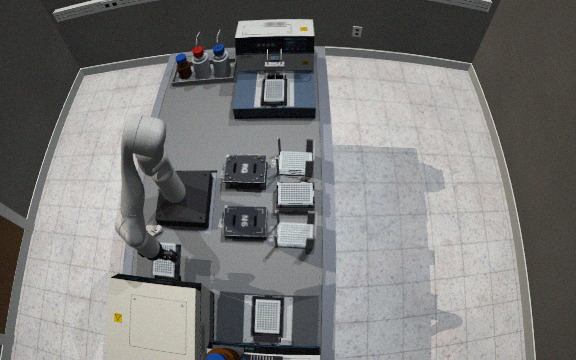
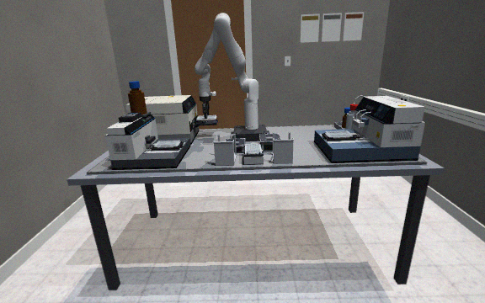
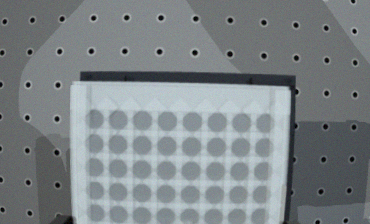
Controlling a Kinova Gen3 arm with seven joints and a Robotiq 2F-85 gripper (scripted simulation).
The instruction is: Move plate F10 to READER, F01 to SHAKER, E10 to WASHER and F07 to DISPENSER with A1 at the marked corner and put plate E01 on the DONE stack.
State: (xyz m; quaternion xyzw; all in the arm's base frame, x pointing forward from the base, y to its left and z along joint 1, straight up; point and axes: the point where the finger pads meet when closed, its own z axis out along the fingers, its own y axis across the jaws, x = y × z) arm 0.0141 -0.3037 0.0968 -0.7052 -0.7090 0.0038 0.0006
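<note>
The dark pull-out tray is 40 mm below my hand. Also, from my hand: washer nest 370 mm ahead, 780 mm to the left, 60 mm below; then regrip nest 270 mm ahead, 410 mm to the left, 90 mm below.
</note>
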